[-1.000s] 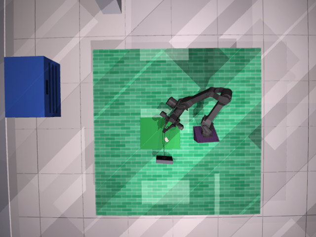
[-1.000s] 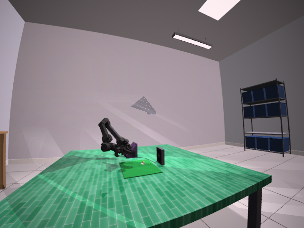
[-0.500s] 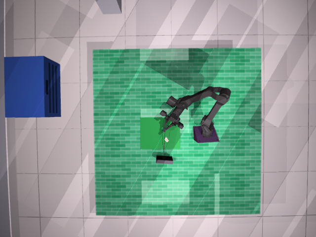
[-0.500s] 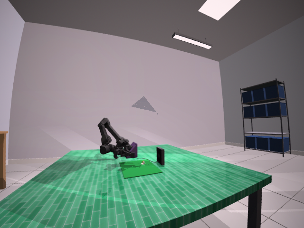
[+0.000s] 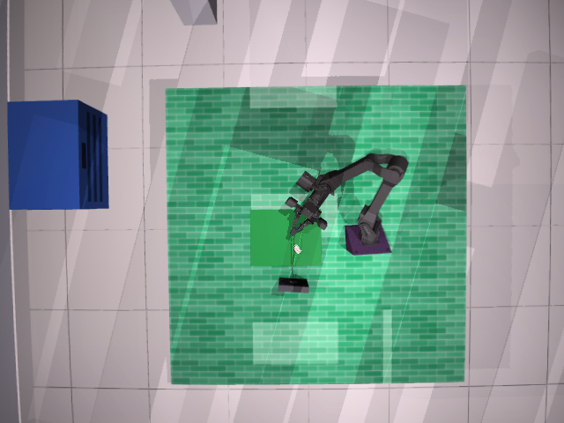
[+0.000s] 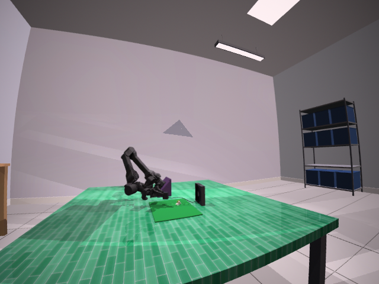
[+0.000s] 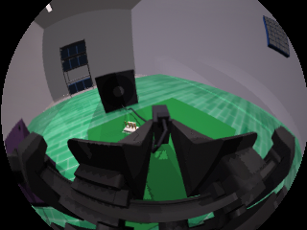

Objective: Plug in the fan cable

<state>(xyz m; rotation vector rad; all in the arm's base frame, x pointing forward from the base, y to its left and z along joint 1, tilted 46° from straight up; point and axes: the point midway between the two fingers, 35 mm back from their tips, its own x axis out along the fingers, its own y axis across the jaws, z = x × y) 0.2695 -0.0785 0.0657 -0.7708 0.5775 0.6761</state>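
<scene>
The green board is 4 cm ahead of my gripper tip, 3 cm to the left of it and 9 cm below it. Round my gripper tip: dark plug (1 cm below); black fan (3 cm ahead, 22 cm to the left, 2 cm below); fan header (9 cm to the left, 8 cm below).
</scene>
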